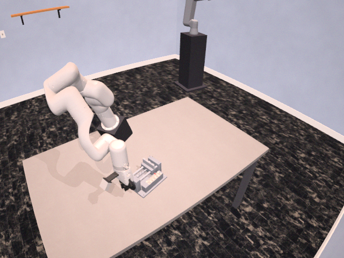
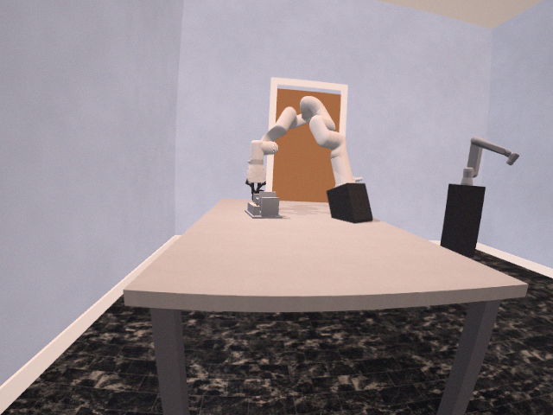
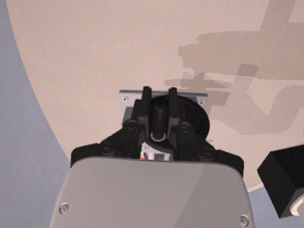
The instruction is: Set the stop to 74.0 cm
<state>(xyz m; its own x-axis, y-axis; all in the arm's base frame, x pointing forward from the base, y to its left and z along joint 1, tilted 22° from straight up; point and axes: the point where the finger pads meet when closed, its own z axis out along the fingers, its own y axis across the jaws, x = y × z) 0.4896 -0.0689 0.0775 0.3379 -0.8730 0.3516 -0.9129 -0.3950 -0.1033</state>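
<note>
The black handwheel lies 20 mm to the left of my hand, 10 mm below it and 10 mm behind it. Also, from my hand: handwheel knob 10 mm to the left; then sliding stop block 180 mm to the left, 70 mm behind, 10 mm below.
</note>
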